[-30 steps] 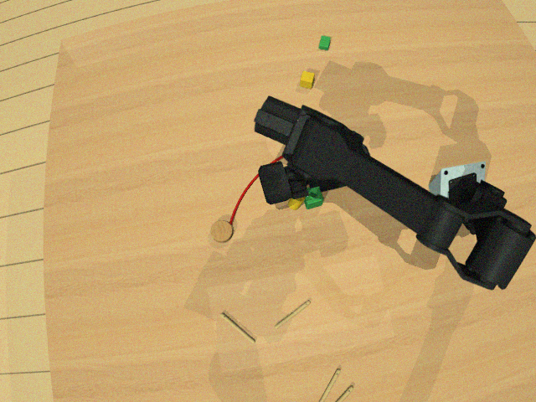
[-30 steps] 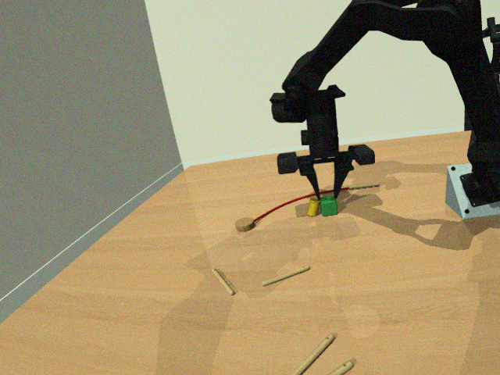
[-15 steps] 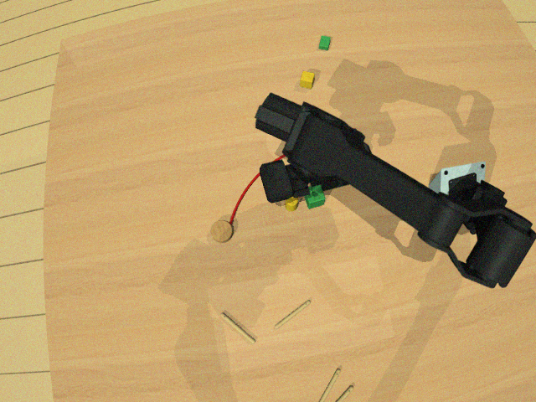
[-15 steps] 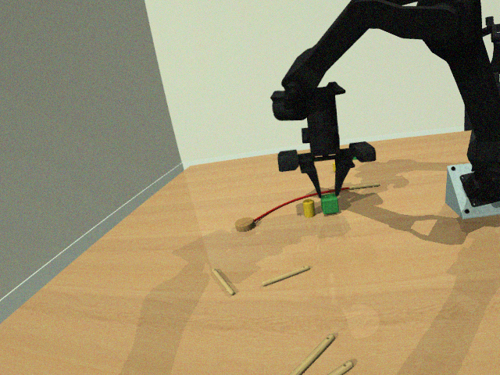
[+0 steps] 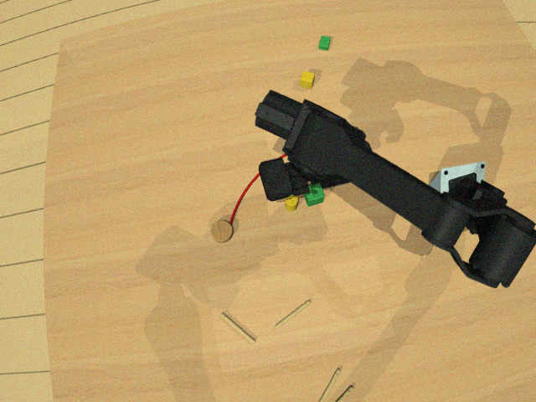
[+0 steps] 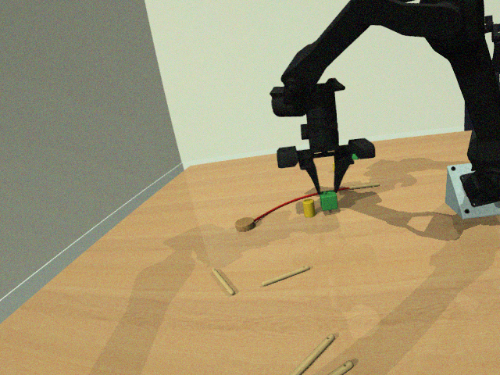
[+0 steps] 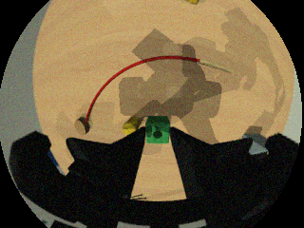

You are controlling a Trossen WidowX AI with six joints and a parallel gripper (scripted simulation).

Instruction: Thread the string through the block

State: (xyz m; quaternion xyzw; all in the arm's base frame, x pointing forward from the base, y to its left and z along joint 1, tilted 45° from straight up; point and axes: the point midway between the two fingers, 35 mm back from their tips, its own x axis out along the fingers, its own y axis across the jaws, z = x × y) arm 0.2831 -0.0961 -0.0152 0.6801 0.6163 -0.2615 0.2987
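Right now the yellow cylinder is 4 cm ahead of my gripper tip, 1 cm to the left of it and 3 cm below it. Round my gripper tip: green block (1 cm to the left, 1 cm below); then round wooden button (18 cm ahead, 3 cm to the left, 3 cm below); then thin stick (9 cm behind, 10 cm to the right, 4 cm below).
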